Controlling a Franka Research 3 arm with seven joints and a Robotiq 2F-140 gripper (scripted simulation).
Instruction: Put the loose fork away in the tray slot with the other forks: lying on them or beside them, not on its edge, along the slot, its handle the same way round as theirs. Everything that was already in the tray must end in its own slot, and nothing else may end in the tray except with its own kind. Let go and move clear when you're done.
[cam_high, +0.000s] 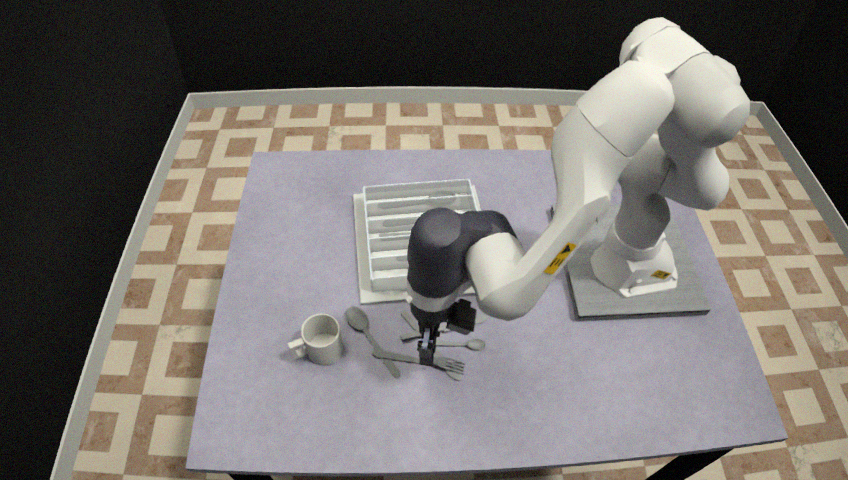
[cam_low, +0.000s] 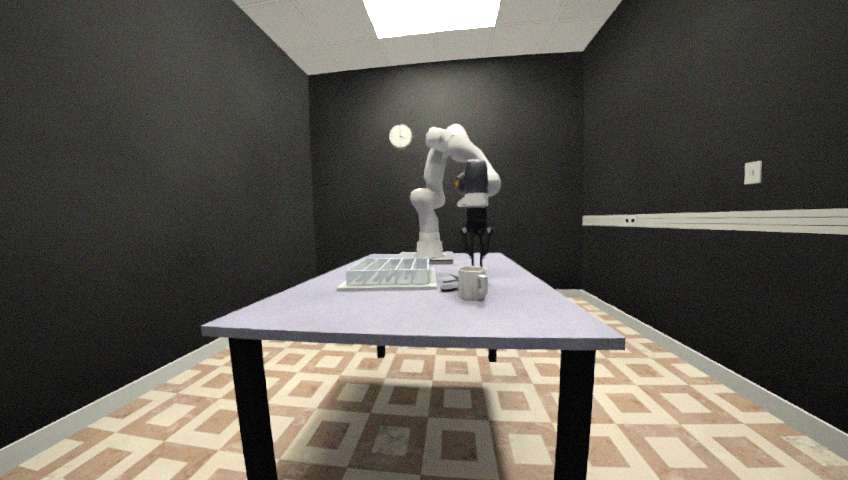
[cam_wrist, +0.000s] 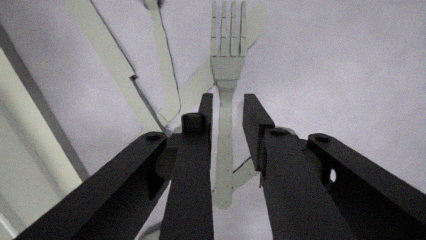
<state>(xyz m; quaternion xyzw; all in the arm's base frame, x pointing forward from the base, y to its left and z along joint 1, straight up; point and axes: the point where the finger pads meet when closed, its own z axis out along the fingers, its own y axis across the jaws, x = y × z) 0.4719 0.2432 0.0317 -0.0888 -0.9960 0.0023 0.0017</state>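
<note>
Right now my hand is 80 mm to the left of the knife, 50 mm above it and 20 mm past it. Round my hand: white mug 220 mm ahead, 30 mm to the right, 20 mm below; spoon 280 mm to the right, 40 mm below, 10 mm behind.
</note>
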